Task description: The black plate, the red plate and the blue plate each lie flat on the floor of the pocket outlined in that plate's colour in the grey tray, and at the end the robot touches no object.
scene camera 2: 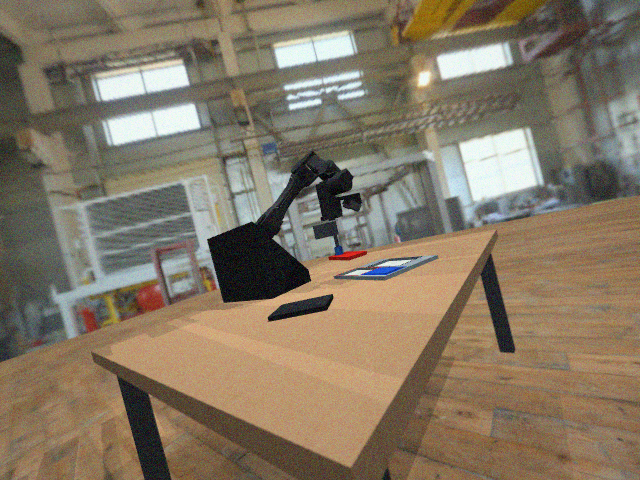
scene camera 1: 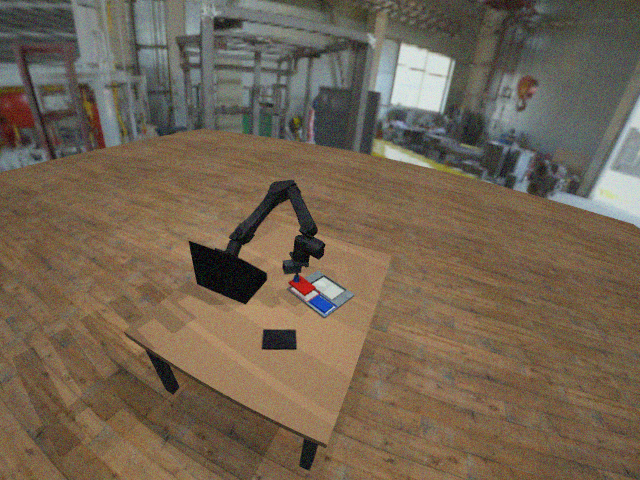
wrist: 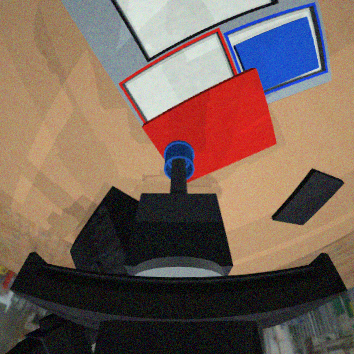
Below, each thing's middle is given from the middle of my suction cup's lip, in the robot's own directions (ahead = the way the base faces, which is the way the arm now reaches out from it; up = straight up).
Labels:
I see the grey tray [scene camera 1: 326, 288] 110 mm ahead of my suction cup, 80 mm below it and 50 mm to the left of it. The rest, counted from my suction cup: black plate [scene camera 2: 322, 303] 290 mm to the right, 90 mm below, 50 mm ahead; red plate [wrist: 230, 120] 30 mm ahead, 20 mm below, 10 mm to the right; blue plate [wrist: 283, 52] 140 mm ahead, 80 mm below, 30 mm to the right.

